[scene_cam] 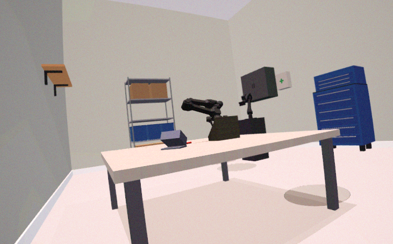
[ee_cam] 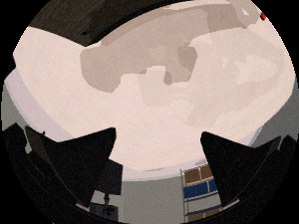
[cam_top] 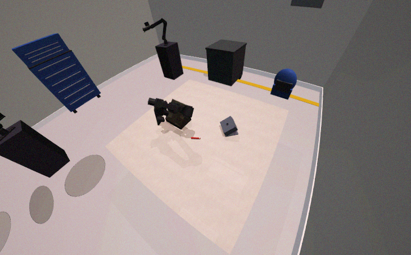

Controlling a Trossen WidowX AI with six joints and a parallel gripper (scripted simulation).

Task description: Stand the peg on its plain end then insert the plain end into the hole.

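The red peg lies 36 cm ahead of my gripper tip, 10 cm to the left of it and 10 cm below it. Round my gripper tip: sloped panel: 54 cm ahead, 32 cm to the left, 4 cm below.
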